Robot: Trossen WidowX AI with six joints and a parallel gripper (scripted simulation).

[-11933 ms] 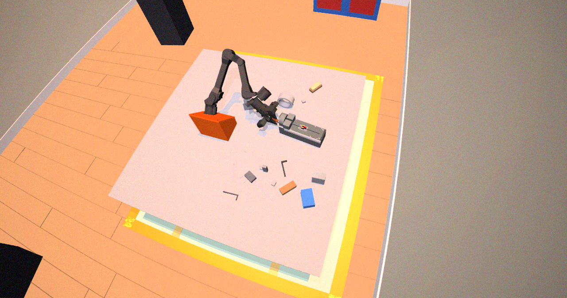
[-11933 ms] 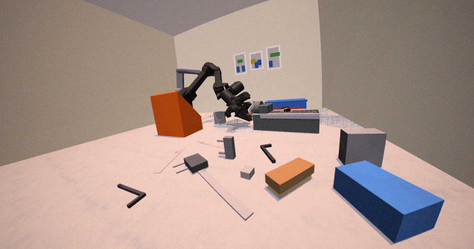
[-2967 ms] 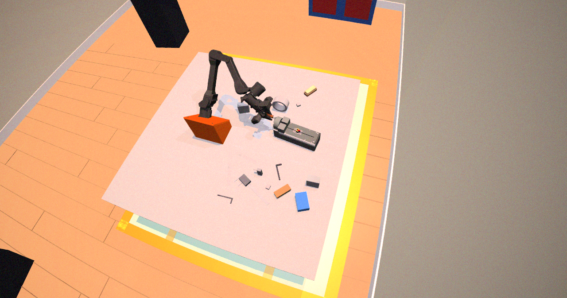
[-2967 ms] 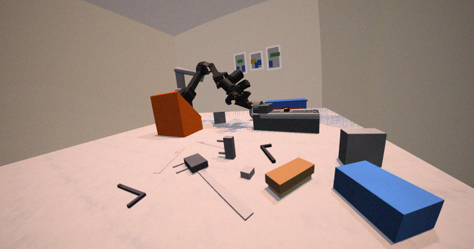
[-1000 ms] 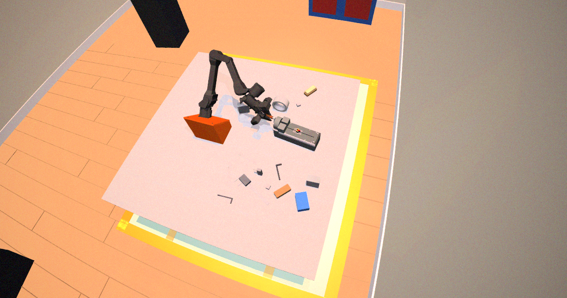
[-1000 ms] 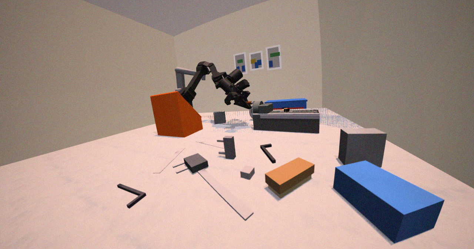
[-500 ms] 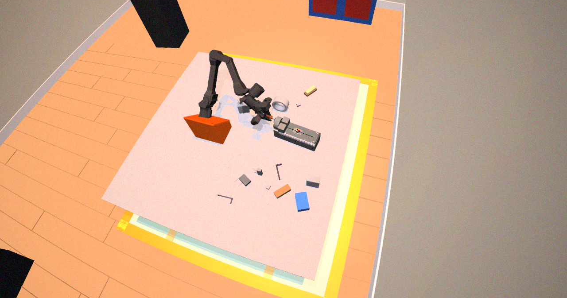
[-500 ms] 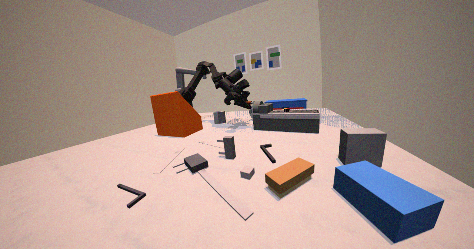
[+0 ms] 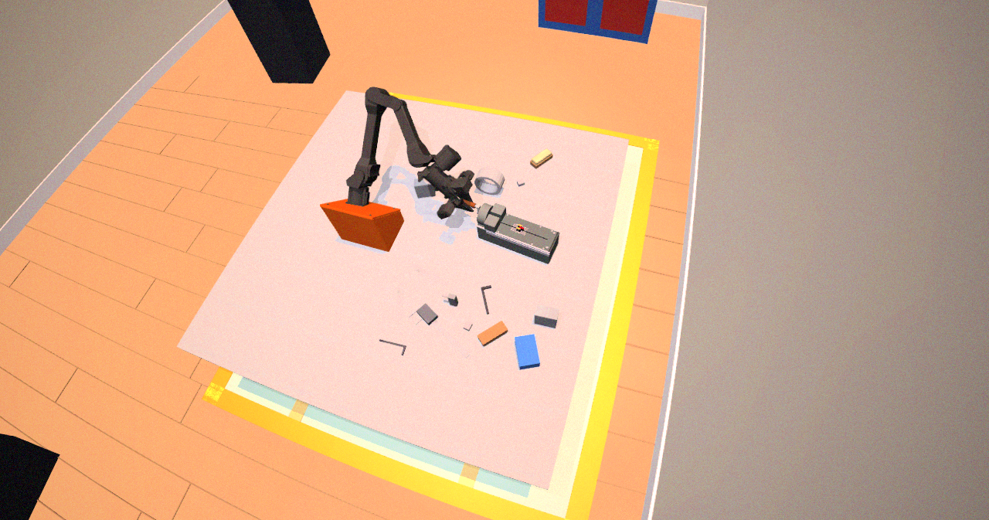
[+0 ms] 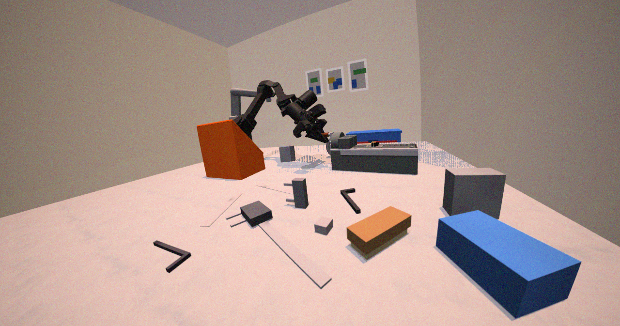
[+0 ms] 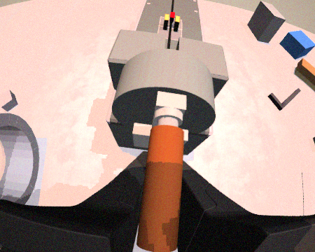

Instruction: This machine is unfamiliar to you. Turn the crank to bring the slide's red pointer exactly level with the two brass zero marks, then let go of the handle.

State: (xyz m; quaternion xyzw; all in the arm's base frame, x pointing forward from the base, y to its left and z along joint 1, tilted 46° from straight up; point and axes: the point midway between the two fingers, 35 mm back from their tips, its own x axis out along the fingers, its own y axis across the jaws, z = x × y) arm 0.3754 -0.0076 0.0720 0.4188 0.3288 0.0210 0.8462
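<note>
Right now my gripper tip is 20 mm past the crank handle and 30 mm below it. Also, from my gripper tip: red pointer (170 mm ahead, 50 mm to the right, 10 mm below); then blue block (240 mm ahead, 430 mm to the right, 70 mm below).
</note>
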